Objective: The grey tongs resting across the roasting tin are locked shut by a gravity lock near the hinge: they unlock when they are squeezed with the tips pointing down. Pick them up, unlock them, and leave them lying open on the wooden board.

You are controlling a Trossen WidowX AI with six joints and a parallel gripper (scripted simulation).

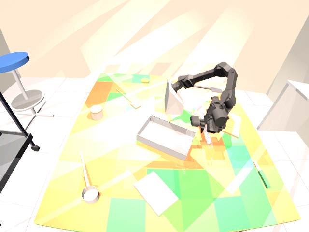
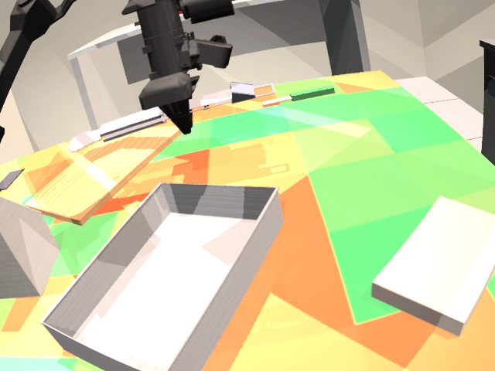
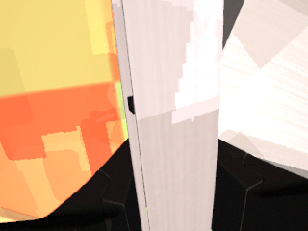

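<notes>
Right now the wooden board is 280 mm behind my gripper tip, 190 mm to the left of it and 110 mm below it. From my gripper tip the other things lie so: grey roasting tin 30 mm behind, 190 mm to the right, 90 mm below; dark spatula 680 mm behind, 190 mm to the left, 120 mm below; white slab 310 mm ahead, 220 mm to the right, 110 mm below.
</notes>
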